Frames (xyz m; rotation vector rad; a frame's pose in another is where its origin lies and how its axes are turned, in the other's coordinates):
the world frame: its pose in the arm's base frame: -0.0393 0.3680 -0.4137 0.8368 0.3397 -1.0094
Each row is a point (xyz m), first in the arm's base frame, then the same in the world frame.
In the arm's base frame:
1: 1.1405 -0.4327 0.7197
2: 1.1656 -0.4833 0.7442
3: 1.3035 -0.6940 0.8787
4: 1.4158 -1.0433 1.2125
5: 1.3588 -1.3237 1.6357
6: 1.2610 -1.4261 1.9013
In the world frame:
1: 0.4048 1.3084 1.2007
2: 0.4336 1.3276 1.2517
3: 0.5506 1.4505 1.4812
4: 0.6177 1.6061 1.9474
5: 0.5017 1.6769 2.4399
6: 0.3523 1.6880 2.7010

